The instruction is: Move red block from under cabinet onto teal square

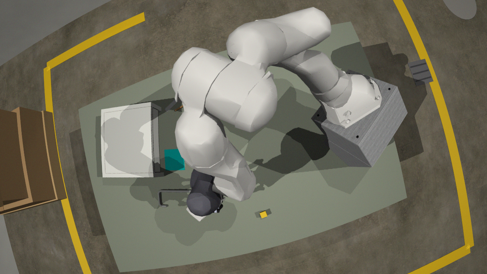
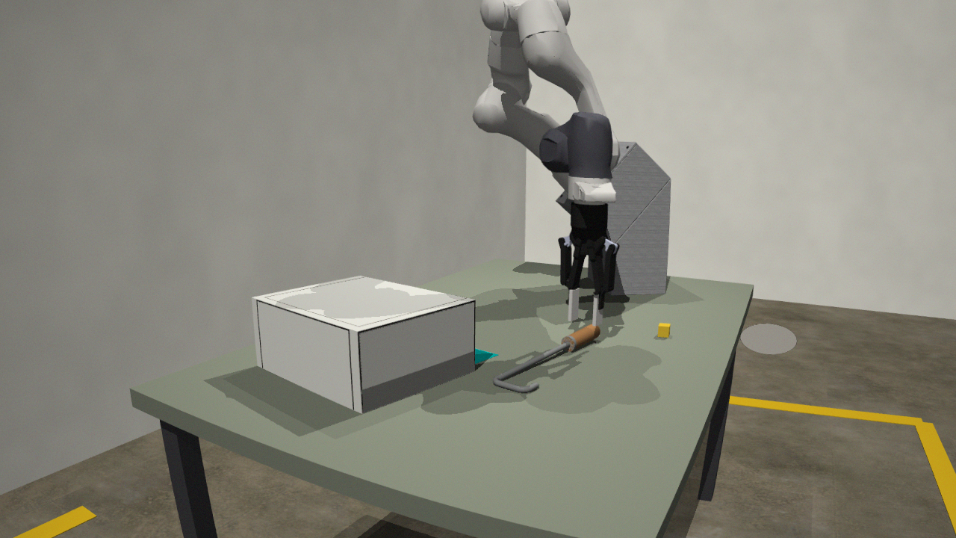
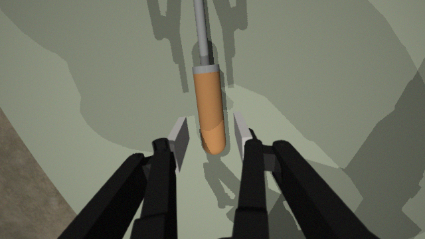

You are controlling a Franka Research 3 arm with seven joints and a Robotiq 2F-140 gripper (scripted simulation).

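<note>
My gripper is now 14 cm short of the grey hook tool, 7 cm above it and 1 cm to the left of it. From my hand the other things lie so: yellow cube 16 cm to the left, 12 cm behind, 7 cm below; then grey fork-ended tool 36 cm to the right, 11 cm behind, 8 cm below; then teal square 20 cm to the right, 16 cm ahead, 8 cm below.
</note>
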